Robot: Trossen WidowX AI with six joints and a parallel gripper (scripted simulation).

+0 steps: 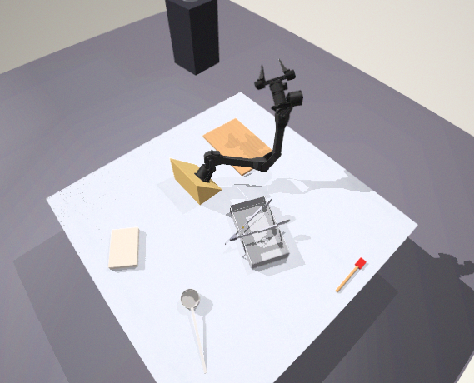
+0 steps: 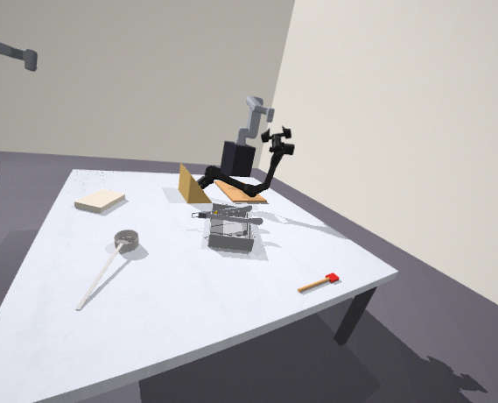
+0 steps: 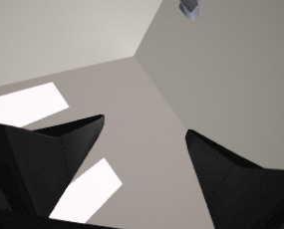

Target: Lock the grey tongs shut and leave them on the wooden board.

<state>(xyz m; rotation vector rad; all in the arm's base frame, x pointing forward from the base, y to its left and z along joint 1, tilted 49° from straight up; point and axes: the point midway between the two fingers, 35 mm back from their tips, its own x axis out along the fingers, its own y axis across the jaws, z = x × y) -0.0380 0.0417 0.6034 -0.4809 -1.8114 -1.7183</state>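
Now: the grey roasting tin 50 cm to the right of my gripper tip, 44 cm below it and 41 cm ahead of it. Also, from my gripper tip: cream block (97 cm to the right, 45 cm below, 3 cm ahead); wooden board (45 cm below, 16 cm to the right, 4 cm behind).
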